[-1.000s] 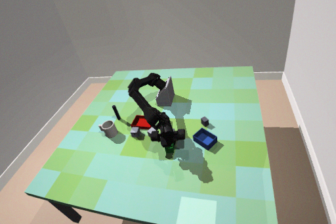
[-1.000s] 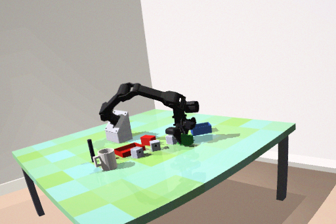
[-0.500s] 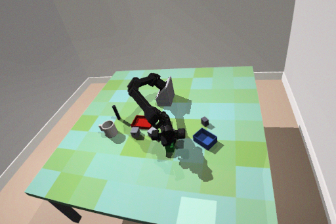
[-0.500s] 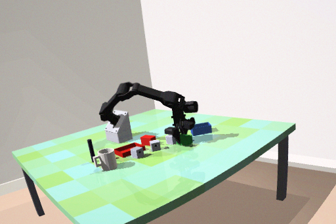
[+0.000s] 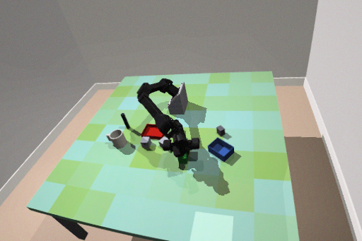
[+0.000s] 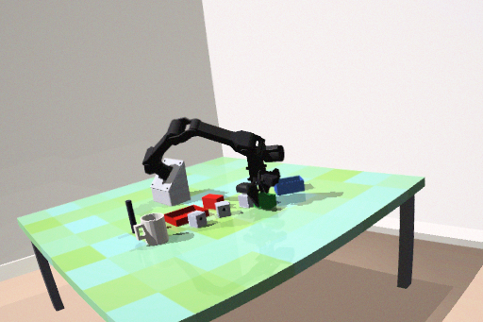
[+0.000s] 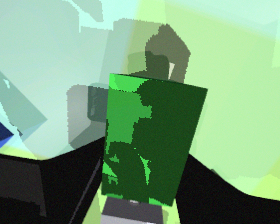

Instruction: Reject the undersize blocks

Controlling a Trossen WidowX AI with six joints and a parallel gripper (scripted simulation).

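The steel block is 6 cm behind my gripper tip, 1 cm to the right of it and 1 cm above it. Also, from my gripper tip: green GO gauge 1 cm behind, 2 cm above; blue tray 5 cm behind, 19 cm to the left; darker grey block 19 cm behind, 17 cm to the left, 1 cm above.
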